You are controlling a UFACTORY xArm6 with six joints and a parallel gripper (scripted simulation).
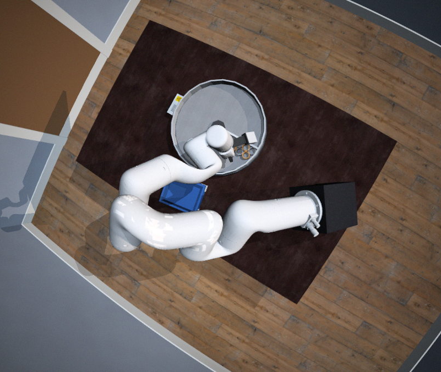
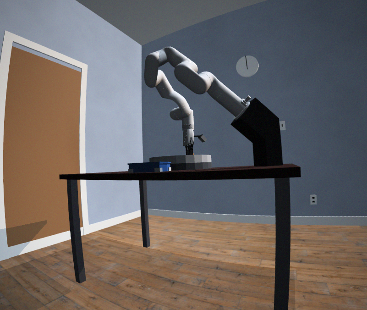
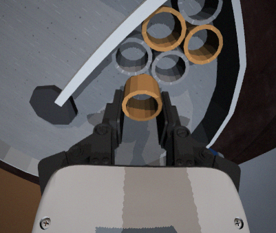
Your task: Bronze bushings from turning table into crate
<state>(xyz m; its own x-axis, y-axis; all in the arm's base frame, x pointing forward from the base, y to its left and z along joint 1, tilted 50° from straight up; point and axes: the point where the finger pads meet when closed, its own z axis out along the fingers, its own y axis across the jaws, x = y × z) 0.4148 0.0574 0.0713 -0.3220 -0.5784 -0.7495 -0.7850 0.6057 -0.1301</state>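
The crate is 2 cm behind my hand, 30 cm to the left of it and 8 cm below it. The rest, counted from my hand: round grey turning table (12 cm ahead, 1 cm to the right, 5 cm below).
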